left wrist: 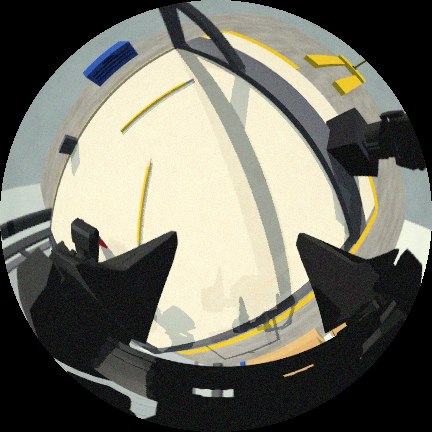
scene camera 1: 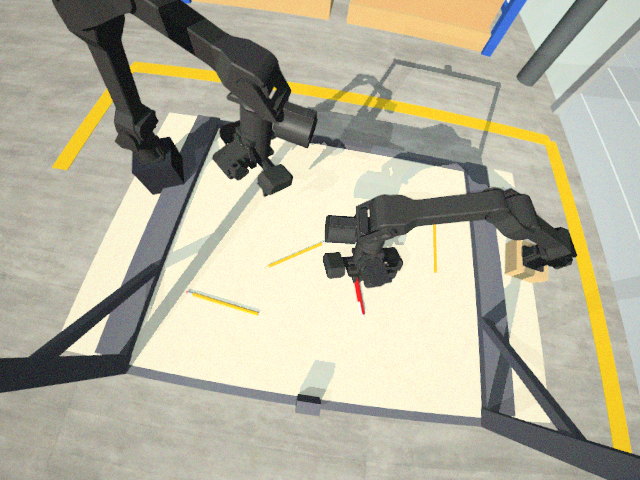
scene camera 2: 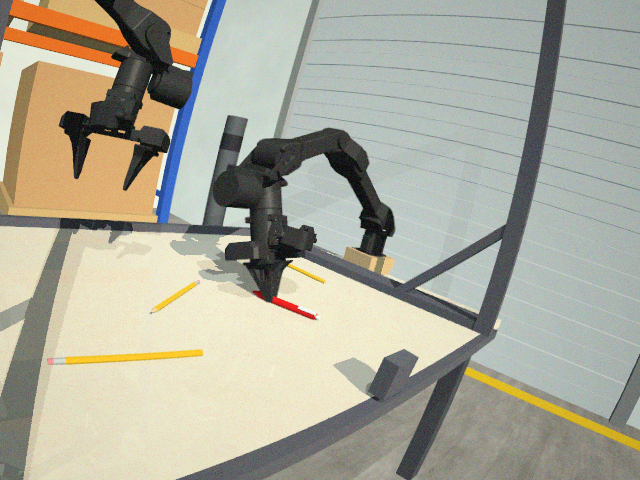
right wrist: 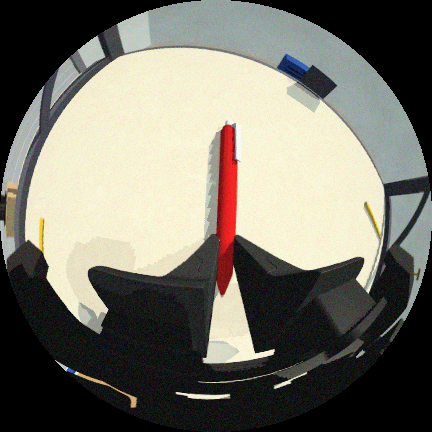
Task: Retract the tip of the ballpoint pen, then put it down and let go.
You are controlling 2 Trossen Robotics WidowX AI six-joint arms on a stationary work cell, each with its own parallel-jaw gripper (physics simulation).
Note:
My left gripper is open, holding nothing. Also in view: my right gripper and a red ballpoint pen.
My left gripper also shows in the left wrist view and in scene camera 1. My right gripper also shows in the left wrist view, in scene camera 1 and in the right wrist view.

